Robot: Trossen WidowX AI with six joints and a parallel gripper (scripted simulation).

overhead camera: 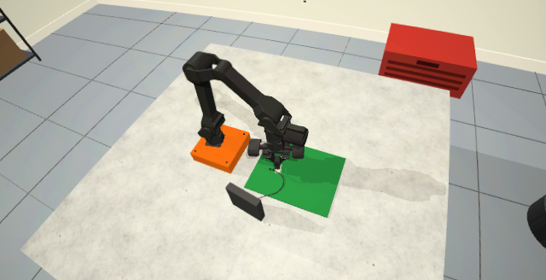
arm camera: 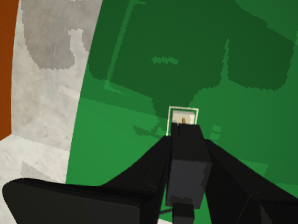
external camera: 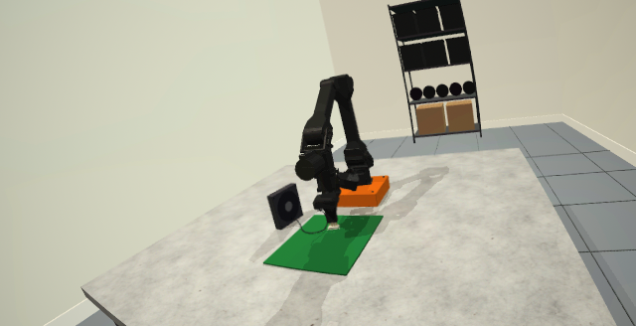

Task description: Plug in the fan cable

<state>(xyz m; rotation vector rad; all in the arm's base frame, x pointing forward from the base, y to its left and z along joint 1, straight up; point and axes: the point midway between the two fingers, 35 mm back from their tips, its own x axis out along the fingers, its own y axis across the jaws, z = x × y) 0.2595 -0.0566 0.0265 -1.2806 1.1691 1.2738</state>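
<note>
Right now my gripper tip is 10 mm to the left of the pale fan header and 40 mm above it. Also, from my gripper tip: black plug: 10 mm to the right, 10 mm above; then green board: 70 mm ahead, 10 mm to the right, 50 mm below; then black fan: 60 mm behind, 170 mm to the right, 20 mm above.
</note>
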